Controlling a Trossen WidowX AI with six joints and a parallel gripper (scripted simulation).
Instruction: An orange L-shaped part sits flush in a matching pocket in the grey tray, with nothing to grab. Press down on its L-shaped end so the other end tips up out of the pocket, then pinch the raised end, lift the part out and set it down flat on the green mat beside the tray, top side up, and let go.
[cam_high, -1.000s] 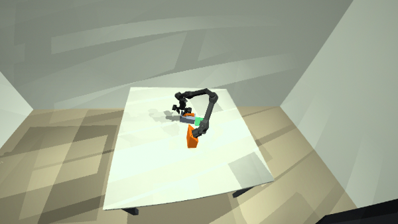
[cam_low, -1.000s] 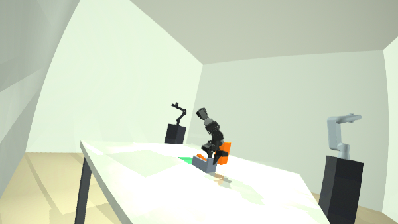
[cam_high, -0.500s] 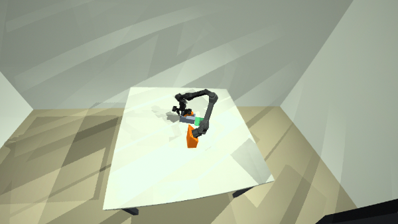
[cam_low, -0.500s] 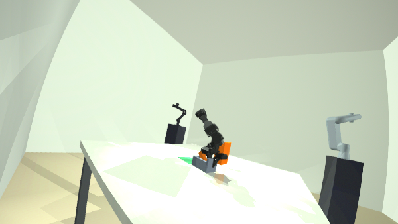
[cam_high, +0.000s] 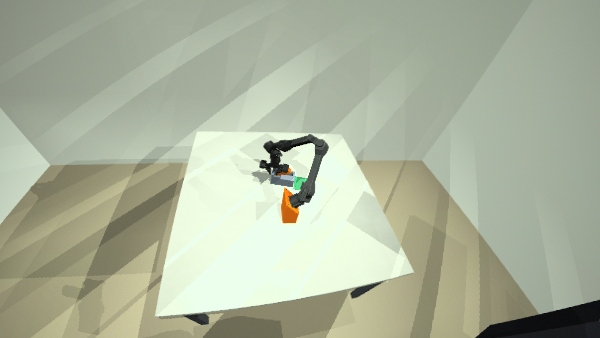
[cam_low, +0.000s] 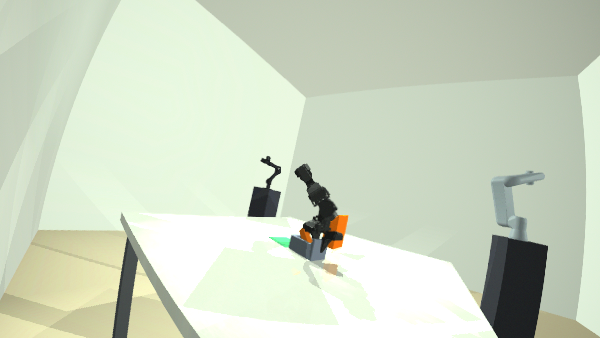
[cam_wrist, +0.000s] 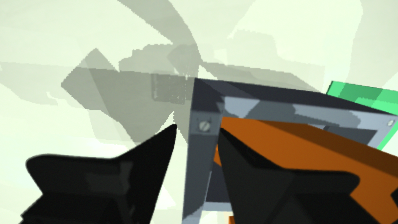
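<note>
My gripper tip is now 30 mm past the orange L-shaped part, 50 mm to the left of it and 10 mm below it. Round my gripper tip: green mat: 90 mm behind, 210 mm to the right, 50 mm below.
</note>
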